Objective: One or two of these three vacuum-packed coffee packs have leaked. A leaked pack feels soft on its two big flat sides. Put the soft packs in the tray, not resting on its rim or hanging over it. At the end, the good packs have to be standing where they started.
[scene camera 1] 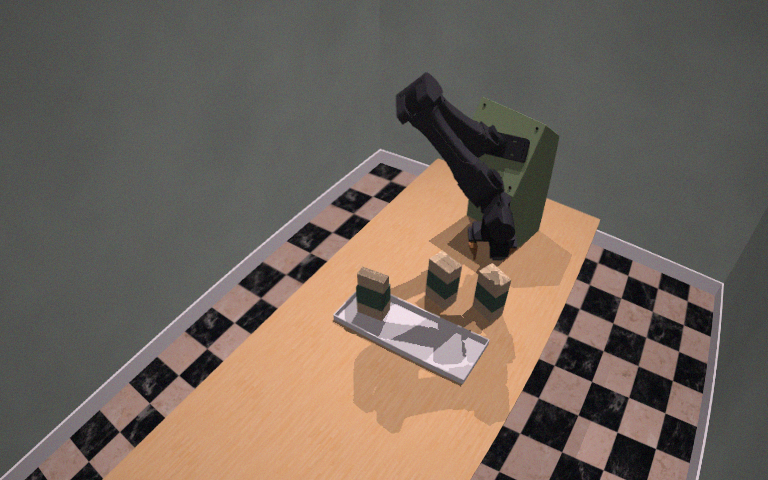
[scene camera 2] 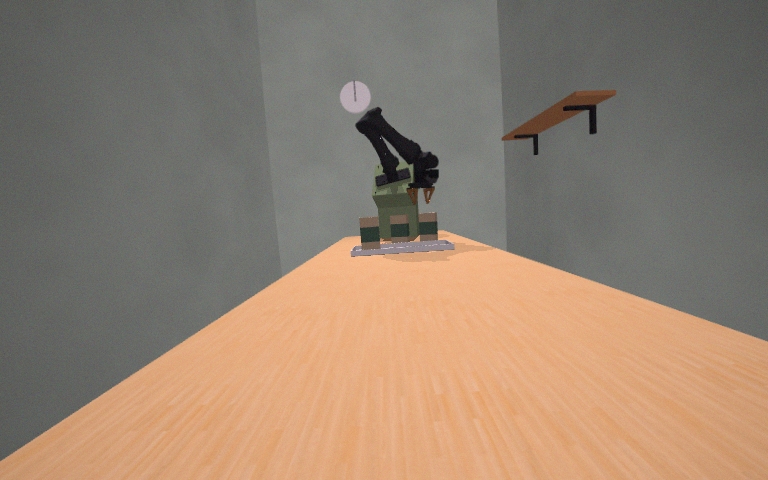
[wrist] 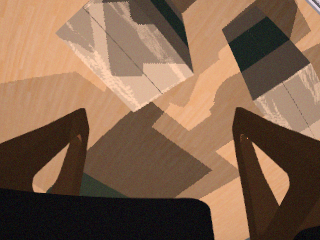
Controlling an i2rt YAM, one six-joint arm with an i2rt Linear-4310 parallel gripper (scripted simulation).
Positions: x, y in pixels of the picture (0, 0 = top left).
A tray [scene camera 1: 431, 338]: 133 cm from the lens.
